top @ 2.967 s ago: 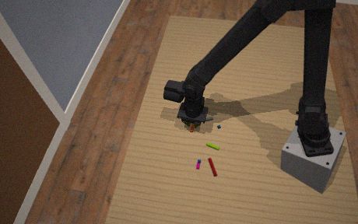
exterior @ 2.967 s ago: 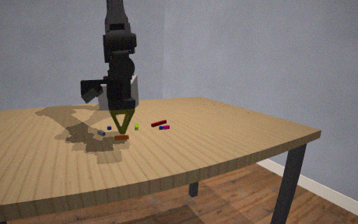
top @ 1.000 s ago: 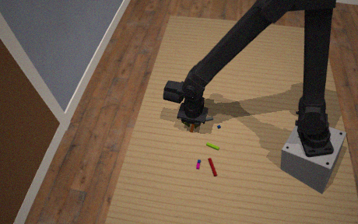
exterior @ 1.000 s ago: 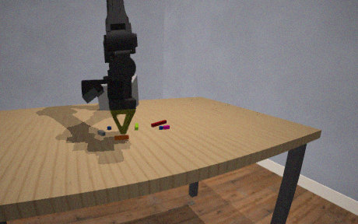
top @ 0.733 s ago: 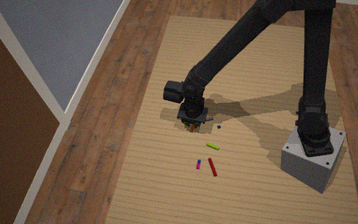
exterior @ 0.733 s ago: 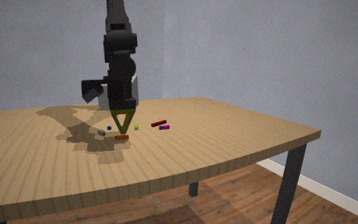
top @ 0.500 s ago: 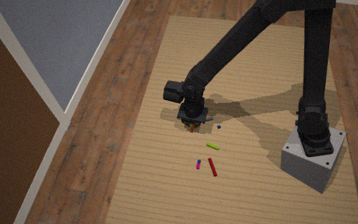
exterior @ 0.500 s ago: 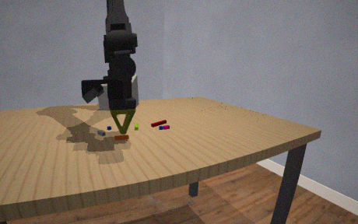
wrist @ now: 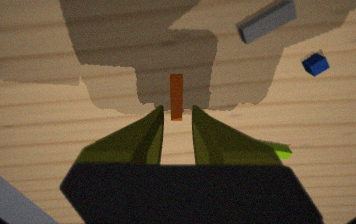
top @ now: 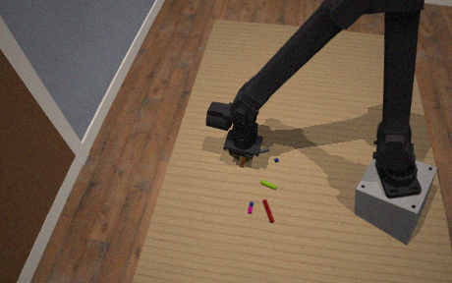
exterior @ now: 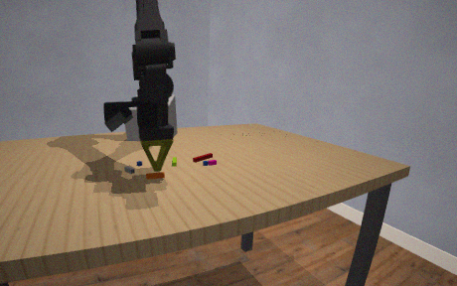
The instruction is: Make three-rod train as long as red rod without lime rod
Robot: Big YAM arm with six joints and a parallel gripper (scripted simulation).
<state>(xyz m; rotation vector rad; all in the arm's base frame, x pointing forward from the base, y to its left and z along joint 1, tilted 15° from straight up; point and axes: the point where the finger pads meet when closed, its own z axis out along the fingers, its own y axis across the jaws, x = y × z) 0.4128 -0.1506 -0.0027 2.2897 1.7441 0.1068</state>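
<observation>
The orange rod lies 2 cm below my hand. From my hand the other things lie so: magenta rod: 16 cm to the left, 2 cm below, 1 cm behind; lime rod: 8 cm to the left, 7 cm behind, 2 cm below; grey rod: 7 cm behind, 4 cm to the right, 2 cm below.
</observation>
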